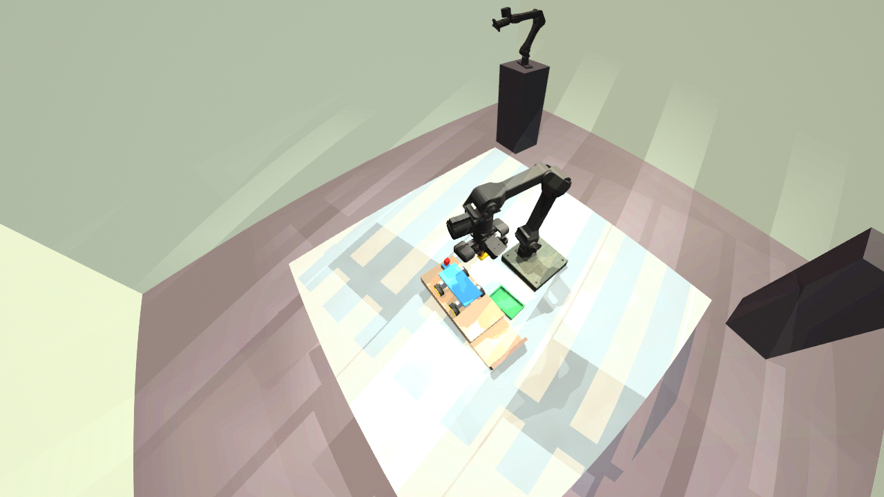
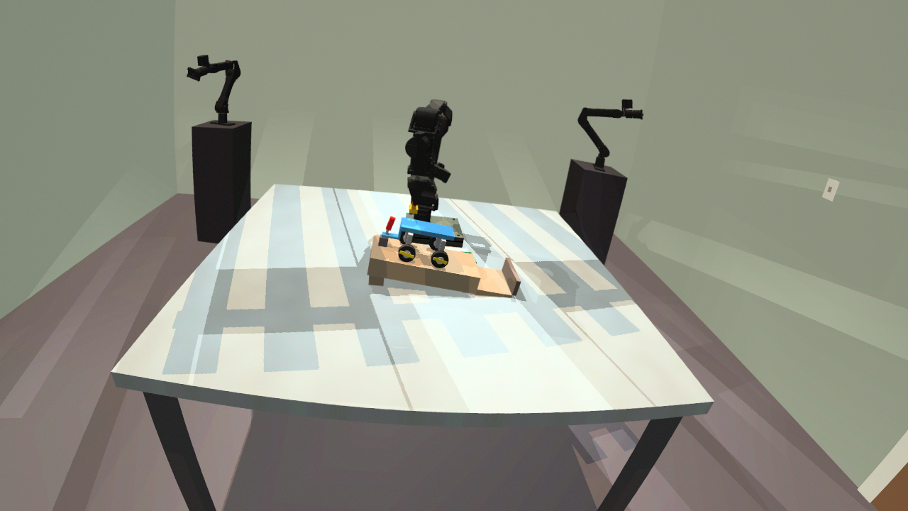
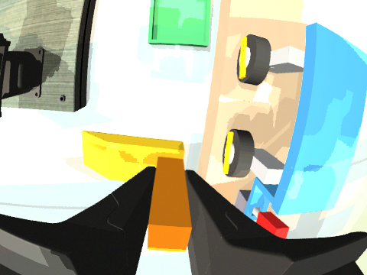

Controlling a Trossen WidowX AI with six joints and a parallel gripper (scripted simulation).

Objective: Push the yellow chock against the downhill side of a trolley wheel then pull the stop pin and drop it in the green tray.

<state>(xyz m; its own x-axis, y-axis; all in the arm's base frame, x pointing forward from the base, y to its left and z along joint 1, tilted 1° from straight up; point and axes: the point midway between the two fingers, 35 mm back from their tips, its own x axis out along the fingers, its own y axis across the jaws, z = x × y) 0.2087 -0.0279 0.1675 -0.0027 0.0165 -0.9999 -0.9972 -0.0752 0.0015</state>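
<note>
Now: gripper tip 100 mm short of the red-headed stop pin, 60 mm to the left of it and 50 mm above it. Also, from my gripper tip: yellow chock: 20 mm behind, 10 mm below; blue trolley: 120 mm ahead, 40 mm to the left, 60 mm below; ramp: 120 mm ahead, 40 mm to the left, 130 mm below.
</note>
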